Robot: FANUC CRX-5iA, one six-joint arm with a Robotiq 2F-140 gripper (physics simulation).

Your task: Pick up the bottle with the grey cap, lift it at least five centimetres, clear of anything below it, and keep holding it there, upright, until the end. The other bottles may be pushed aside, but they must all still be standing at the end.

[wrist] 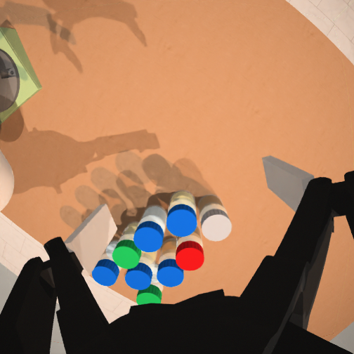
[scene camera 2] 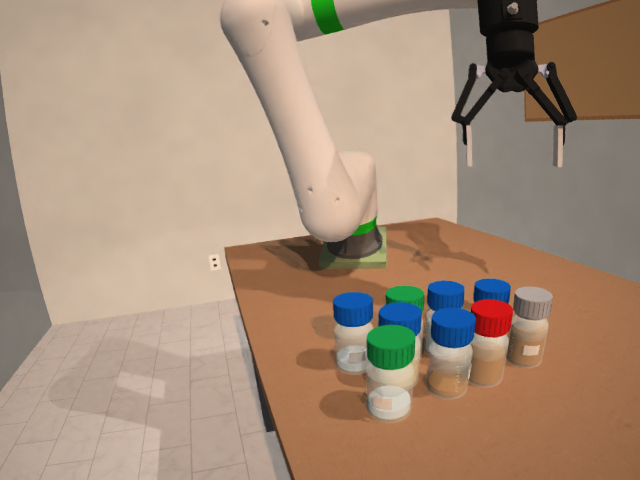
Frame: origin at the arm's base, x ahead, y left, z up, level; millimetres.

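Where they show: gripper, between the fingertips: (scene camera 2: 513,165); arm's base, origin of its link: (scene camera 2: 354,243).
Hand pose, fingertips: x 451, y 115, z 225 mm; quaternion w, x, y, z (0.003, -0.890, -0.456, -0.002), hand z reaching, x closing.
Observation:
Each offset is from my fingertips to the top centre of the thing.
The bottle with the grey cap @(165 mm down, 118 mm ahead, 63 mm right) (scene camera 2: 528,326) (wrist: 215,223) stands upright on the table at the right end of the bottle group, beside the red-capped bottle @(165 mm down, 122 mm ahead, 146 mm right) (scene camera 2: 489,341) (wrist: 190,255). In the wrist view a blue-capped bottle (wrist: 181,219) stands close on its other side. My gripper (scene camera 2: 514,164) (wrist: 185,195) is wide open and empty. It hangs high above the table, fingers pointing down, well above the bottles. In the wrist view the grey cap lies between the two fingertips in the picture, far below them.
Other bottles stand upright in the group: a front green-capped one @(165 mm down, 123 mm ahead, 292 mm right) (scene camera 2: 390,372) (wrist: 149,295), another green-capped one @(165 mm down, 23 mm ahead, 221 mm right) (scene camera 2: 404,299) (wrist: 126,254), and several blue-capped ones, one at the left (scene camera 2: 353,330) (wrist: 105,272). The robot base stands on a green plate (scene camera 2: 356,263) (wrist: 27,75) at the table's back.

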